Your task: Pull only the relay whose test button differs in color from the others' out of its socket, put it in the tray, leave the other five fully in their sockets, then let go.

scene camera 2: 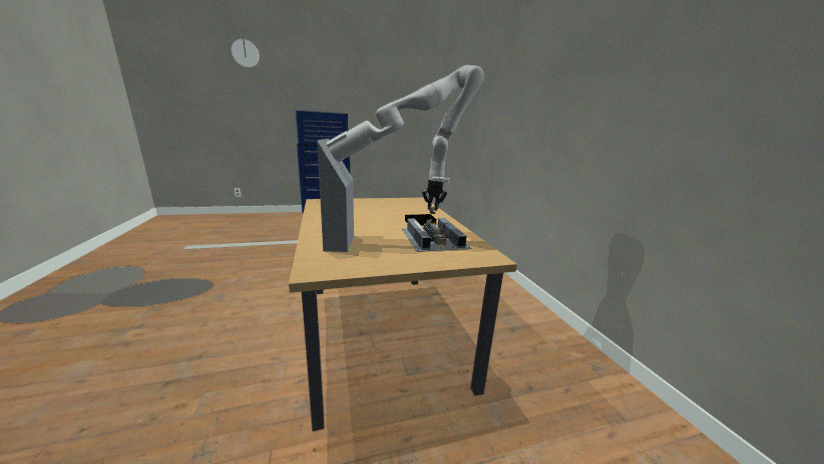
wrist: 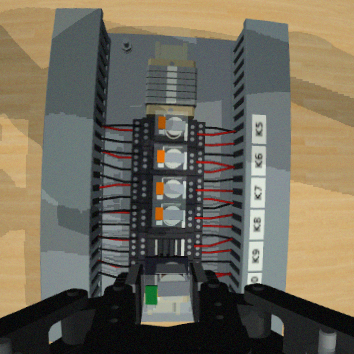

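Where they show: gripper, fingertip midpoint: [scene camera 2: 432, 210] [wrist: 166, 278]; arm's base at its link origin: [scene camera 2: 333, 152].
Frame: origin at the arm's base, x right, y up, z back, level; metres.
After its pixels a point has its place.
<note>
My gripper [scene camera 2: 433, 209] @[x 0.049, y -0.279, z -0.487 m] [wrist: 166, 278] @[x 0.049, y -0.279, z -0.487 m] is shut on the relay with the green test button [wrist: 170, 306] @[x 0.042, y -0.256, z -0.486 m], a clear-cased block. In the scene view it hangs above the panel, with the black tray [scene camera 2: 410, 217] @[x -0.211, y -0.391, z -0.482 m] at the panel's far end. In the wrist view, four relays with orange buttons, at the top one [wrist: 172, 125] @[x 0.152, y -0.341, z -0.464 m], the second [wrist: 173, 158] @[x 0.125, y -0.341, z -0.467 m], the third [wrist: 173, 189] @[x 0.099, y -0.341, z -0.471 m] and the fourth [wrist: 172, 215] @[x 0.078, y -0.340, z -0.475 m], sit in their sockets in a row. Below them is an empty socket [wrist: 167, 247] @[x 0.041, y -0.385, z -0.483 m] with bare slots. The sixth relay is hidden behind the gripper and the held relay. The tray does not show in the wrist view.
Grey slotted wire ducts, left [wrist: 72, 150] @[x 0.144, y -0.346, z -0.550 m] [scene camera 2: 419, 233] @[x 0.177, y -0.349, z -0.354 m] and right [wrist: 272, 210] @[x 0.067, y -0.346, z -0.387 m] [scene camera 2: 452, 232] @[x 0.197, y -0.353, z -0.523 m], flank the socket row. Red and black wires run between ducts and sockets. Labels K5 [wrist: 258, 128] @[x 0.141, y -0.346, z -0.388 m] to K9 [wrist: 256, 256] @[x 0.029, y -0.346, z -0.407 m] are on the right duct. A ribbed terminal block [wrist: 160, 85] @[x 0.195, y -0.363, z -0.467 m] stands above the row.
</note>
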